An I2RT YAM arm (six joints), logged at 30 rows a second.
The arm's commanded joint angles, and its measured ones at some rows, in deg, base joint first. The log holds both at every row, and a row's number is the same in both.
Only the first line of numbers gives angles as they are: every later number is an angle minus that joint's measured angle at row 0.
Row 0, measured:
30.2, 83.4, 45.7, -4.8, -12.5, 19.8
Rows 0 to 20, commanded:
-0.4, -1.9, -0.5, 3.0, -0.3, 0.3
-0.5, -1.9, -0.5, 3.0, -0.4, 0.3
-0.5, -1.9, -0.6, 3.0, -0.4, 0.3
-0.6, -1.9, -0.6, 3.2, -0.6, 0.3
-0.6, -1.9, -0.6, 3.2, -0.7, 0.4
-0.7, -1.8, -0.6, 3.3, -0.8, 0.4
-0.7, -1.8, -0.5, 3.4, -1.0, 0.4
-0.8, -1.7, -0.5, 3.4, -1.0, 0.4
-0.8, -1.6, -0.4, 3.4, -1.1, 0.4
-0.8, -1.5, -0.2, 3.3, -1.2, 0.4
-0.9, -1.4, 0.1, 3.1, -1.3, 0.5
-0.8, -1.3, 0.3, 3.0, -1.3, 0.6
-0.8, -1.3, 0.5, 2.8, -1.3, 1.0
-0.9, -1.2, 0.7, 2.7, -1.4, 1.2
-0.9, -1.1, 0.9, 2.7, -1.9, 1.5
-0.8, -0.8, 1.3, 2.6, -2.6, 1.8
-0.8, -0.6, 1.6, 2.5, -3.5, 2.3
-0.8, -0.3, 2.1, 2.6, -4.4, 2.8
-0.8, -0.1, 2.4, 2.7, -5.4, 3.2
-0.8, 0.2, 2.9, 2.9, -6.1, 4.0
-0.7, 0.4, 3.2, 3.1, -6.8, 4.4
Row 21, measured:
-0.7, 0.1, 0.1, 0.4, -2.9, 1.7
